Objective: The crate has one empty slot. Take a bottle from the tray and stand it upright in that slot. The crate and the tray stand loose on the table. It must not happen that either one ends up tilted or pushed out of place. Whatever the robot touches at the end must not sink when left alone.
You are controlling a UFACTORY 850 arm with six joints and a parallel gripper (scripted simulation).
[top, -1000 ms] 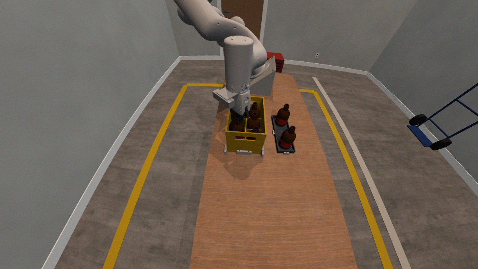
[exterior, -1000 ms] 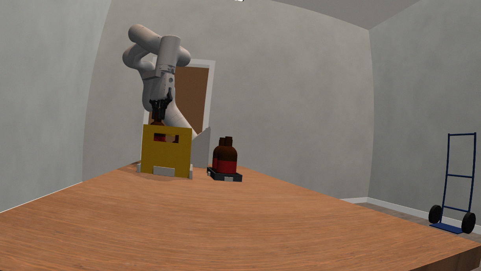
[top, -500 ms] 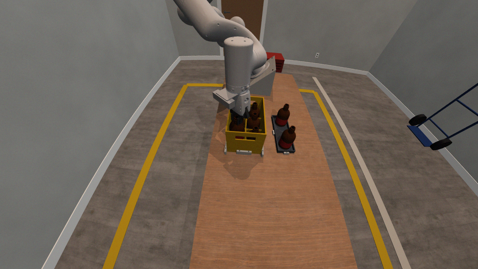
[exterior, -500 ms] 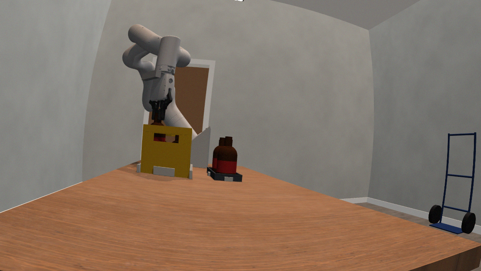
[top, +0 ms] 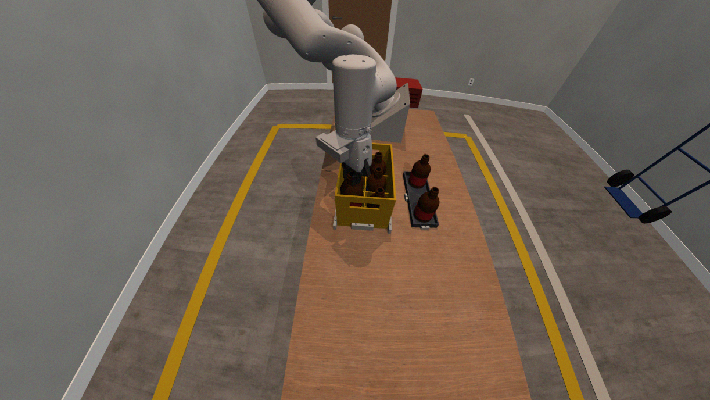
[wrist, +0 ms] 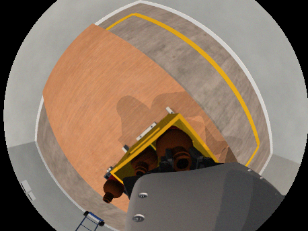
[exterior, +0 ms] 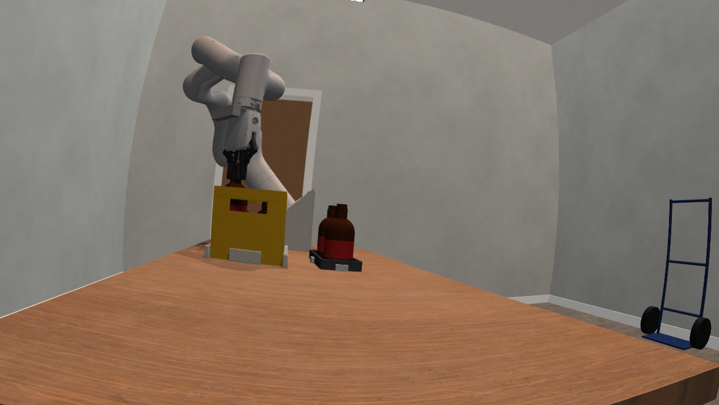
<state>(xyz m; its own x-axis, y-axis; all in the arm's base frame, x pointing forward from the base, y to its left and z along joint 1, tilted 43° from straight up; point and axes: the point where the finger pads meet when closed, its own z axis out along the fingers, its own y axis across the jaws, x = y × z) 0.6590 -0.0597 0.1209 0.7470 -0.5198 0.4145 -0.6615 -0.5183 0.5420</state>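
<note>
The yellow crate lies 90 mm behind my hand, 40 mm to the left of it and 130 mm below it.
</note>
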